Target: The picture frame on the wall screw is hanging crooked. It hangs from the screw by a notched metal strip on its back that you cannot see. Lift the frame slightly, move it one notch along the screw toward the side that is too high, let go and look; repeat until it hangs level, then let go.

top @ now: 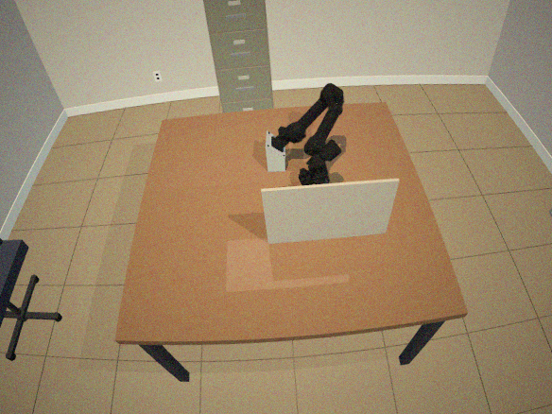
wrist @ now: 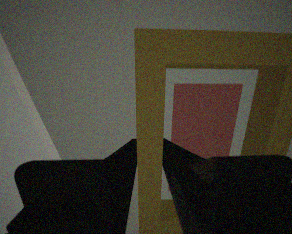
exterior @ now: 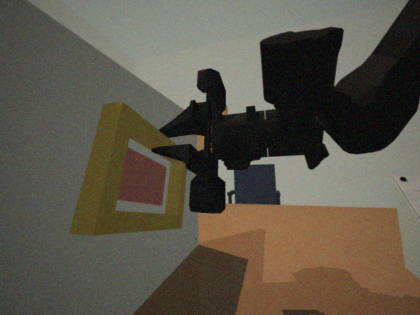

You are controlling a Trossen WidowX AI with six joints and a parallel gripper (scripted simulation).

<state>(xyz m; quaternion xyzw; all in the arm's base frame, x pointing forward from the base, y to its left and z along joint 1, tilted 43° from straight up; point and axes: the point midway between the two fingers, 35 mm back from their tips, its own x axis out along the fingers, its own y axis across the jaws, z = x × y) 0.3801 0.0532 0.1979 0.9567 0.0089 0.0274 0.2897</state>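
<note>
Right now the picture frame is 50 mm below my gripper tip and 20 mm to the left of it. The rest, counted from my gripper tip: grey wall panel (60 mm below, 20 mm to the left, 10 mm ahead).
</note>
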